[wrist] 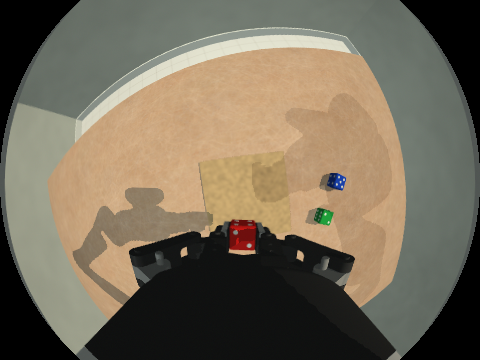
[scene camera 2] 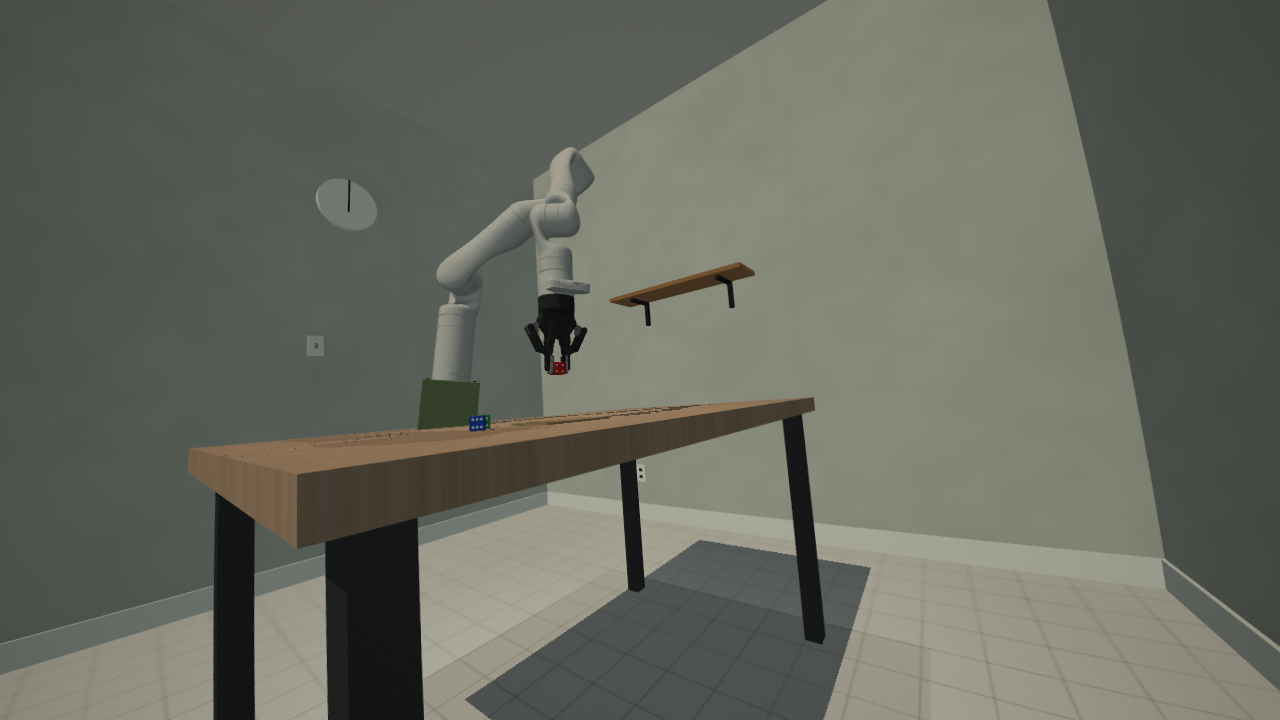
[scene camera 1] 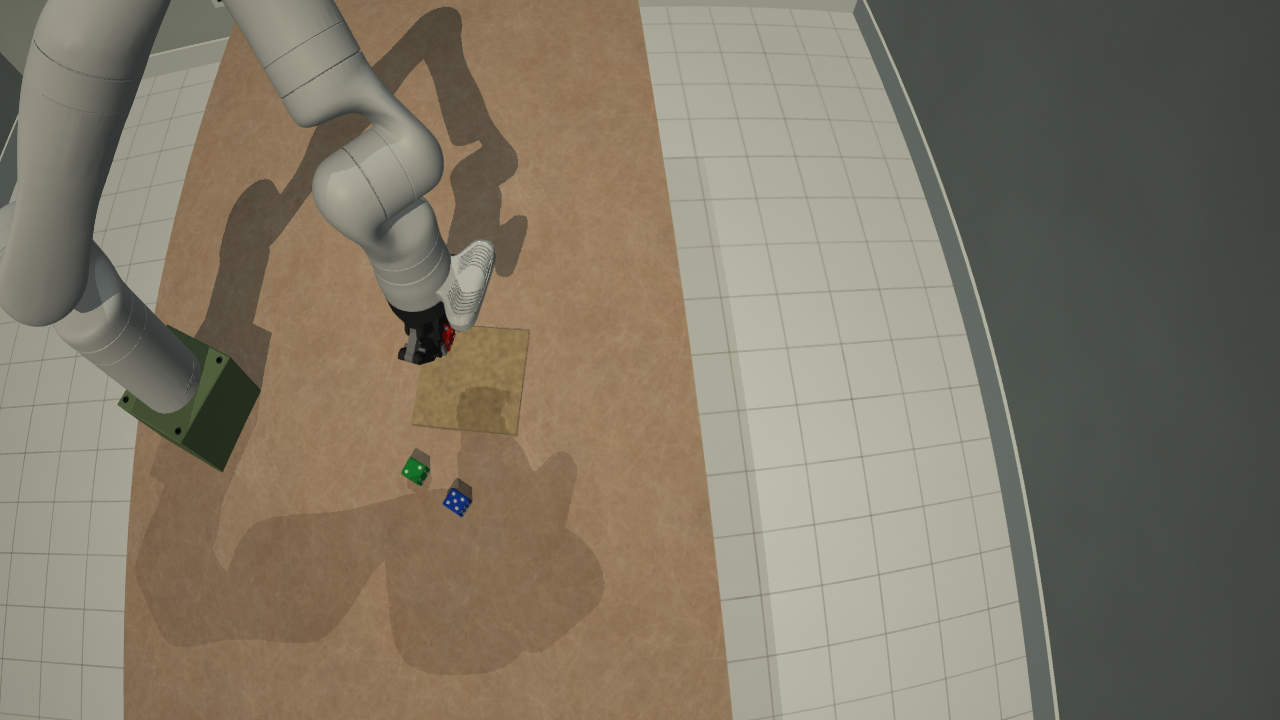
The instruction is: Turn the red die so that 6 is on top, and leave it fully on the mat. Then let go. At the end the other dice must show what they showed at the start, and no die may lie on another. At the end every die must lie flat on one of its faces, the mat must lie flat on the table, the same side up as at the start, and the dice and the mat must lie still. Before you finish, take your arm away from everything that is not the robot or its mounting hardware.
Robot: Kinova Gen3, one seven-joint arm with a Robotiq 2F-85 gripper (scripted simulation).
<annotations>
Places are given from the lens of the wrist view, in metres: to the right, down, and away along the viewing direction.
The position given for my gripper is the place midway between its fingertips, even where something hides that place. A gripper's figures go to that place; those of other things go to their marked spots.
my gripper (wrist: 242, 230): 0.00, 0.05, 0.16
red die (wrist: 242, 232): 0.00, 0.05, 0.14
tan square mat (wrist: 254, 187): 0.02, 0.01, 0.25
The marked spots on the red die and the tan square mat are 0.12 m apart.
</annotations>
